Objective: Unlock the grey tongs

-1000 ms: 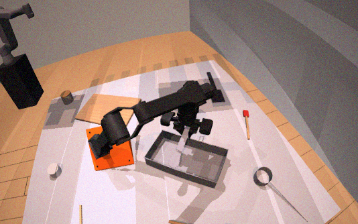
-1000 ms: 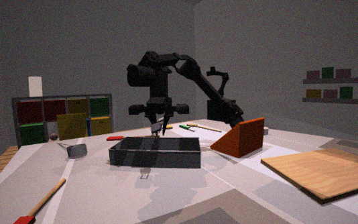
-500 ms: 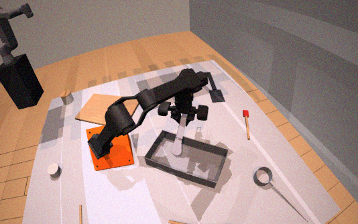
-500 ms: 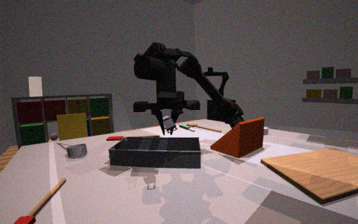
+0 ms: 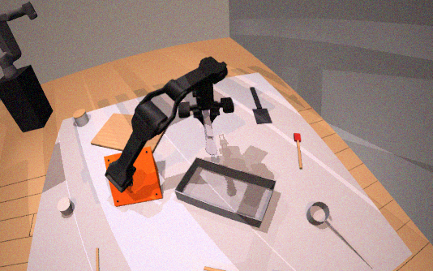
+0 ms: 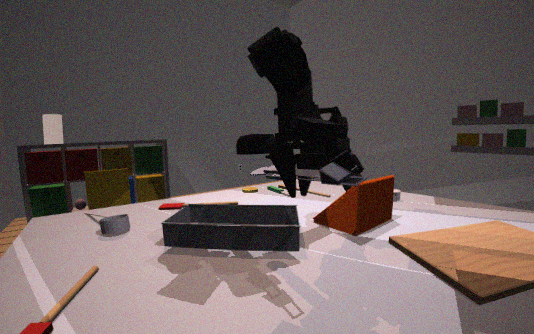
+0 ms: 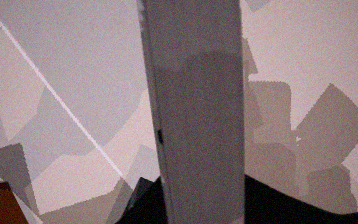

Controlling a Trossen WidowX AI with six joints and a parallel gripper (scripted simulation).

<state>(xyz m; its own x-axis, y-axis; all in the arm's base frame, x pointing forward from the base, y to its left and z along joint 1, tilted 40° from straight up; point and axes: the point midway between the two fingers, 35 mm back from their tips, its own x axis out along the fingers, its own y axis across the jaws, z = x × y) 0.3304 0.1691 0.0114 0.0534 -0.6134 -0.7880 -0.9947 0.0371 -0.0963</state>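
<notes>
My gripper tip is 350 mm past the wooden board, 210 mm to the right of it and 130 mm above it. Also, from my gripper tip: roasting tin 220 mm to the right, 110 mm below, 10 mm ahead; then black spatula 300 mm ahead, 250 mm to the left, 140 mm below.
</notes>
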